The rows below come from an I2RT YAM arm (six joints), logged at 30 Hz.
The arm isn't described. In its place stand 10 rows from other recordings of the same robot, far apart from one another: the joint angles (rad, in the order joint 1, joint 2, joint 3, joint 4, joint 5, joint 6), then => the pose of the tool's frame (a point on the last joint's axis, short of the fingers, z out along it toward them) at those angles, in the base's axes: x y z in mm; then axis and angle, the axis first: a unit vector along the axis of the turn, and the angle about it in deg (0 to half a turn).
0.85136 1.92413 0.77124 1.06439 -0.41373 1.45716 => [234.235, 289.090, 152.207, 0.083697, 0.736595, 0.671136, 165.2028]
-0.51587 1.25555 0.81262 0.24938 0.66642 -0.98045 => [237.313, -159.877, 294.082, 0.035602, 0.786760, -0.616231, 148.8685]
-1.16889 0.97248 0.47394 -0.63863 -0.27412 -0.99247 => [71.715, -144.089, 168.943, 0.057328, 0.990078, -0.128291, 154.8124]
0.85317 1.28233 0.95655 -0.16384 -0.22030 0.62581 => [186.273, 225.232, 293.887, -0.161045, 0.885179, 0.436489, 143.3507]
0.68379 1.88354 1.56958 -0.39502 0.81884 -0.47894 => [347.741, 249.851, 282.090, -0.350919, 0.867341, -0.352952, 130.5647]
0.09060 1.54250 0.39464 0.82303 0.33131 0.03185 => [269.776, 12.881, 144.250, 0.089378, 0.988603, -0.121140, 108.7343]
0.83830 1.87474 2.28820 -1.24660 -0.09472 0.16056 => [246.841, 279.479, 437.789, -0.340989, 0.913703, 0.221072, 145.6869]
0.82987 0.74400 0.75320 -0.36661 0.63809 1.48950 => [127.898, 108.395, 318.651, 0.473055, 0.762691, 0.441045, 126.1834]
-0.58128 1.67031 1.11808 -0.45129 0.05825 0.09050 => [287.321, -191.249, 206.371, 0.335970, 0.936699, -0.098589, 149.3184]
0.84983 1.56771 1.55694 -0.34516 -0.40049 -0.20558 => [230.452, 283.268, 397.648, -0.573310, 0.726832, 0.378195, 122.7755]
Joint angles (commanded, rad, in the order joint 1, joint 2, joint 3, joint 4, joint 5, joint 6), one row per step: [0.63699 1.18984 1.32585 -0.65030 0.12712 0.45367]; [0.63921 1.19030 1.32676 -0.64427 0.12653 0.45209]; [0.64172 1.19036 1.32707 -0.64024 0.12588 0.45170]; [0.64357 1.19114 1.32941 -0.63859 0.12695 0.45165]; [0.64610 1.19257 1.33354 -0.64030 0.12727 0.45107]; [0.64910 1.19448 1.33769 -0.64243 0.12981 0.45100]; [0.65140 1.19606 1.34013 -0.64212 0.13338 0.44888]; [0.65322 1.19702 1.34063 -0.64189 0.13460 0.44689]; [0.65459 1.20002 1.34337 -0.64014 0.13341 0.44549]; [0.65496 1.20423 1.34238 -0.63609 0.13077 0.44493]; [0.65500 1.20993 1.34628 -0.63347 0.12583 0.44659]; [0.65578 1.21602 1.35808 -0.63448 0.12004 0.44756]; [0.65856 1.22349 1.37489 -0.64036 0.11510 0.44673]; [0.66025 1.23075 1.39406 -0.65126 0.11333 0.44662]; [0.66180 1.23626 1.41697 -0.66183 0.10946 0.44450]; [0.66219 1.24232 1.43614 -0.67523 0.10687 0.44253]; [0.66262 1.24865 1.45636 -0.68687 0.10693 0.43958]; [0.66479 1.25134 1.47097 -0.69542 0.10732 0.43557]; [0.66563 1.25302 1.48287 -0.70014 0.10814 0.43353]
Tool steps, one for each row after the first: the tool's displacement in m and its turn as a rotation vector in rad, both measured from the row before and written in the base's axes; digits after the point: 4 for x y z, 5 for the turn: [0.0000 0.0007 0.0008 0.00287 -0.00569 0.00350]; [-0.0002 0.0007 0.0005 0.00251 -0.00341 0.00327]; [-0.0001 0.0005 0.0008 0.00147 -0.00290 0.00094]; [-0.0002 0.0006 0.0009 0.00002 -0.00113 0.00252]; [-0.0002 0.0007 0.0007 -0.00096 -0.00085 0.00080]; [0.0000 0.0006 0.0005 -0.00229 -0.00286 0.00017]; [0.0000 0.0005 0.0000 -0.00214 -0.00101 0.00169]; [0.0004 0.0008 0.0004 0.00028 -0.00143 0.00308]; [0.0011 0.0010 -0.0009 -0.00013 0.00144 0.00296]; [0.0012 0.0011 0.0002 0.00365 0.00150 0.00360]; [0.0007 0.0011 0.0023 0.00579 -0.00163 0.00542]; [0.0004 0.0014 0.0032 0.00332 -0.00168 0.00753]; [0.0003 0.0008 0.0035 0.00119 -0.00034 0.00330]; [-0.0003 0.0004 0.0052 0.00400 -0.00524 0.00596]; [0.0000 0.0002 0.0035 -0.00073 0.00007 0.00359]; [0.0001 0.0002 0.0039 -0.00088 -0.00314 0.00173]; [-0.0007 0.0001 0.0033 -0.00112 -0.00461 0.00366]; [-0.0005 -0.0001 0.0030 0.00154 -0.00550 0.00103]
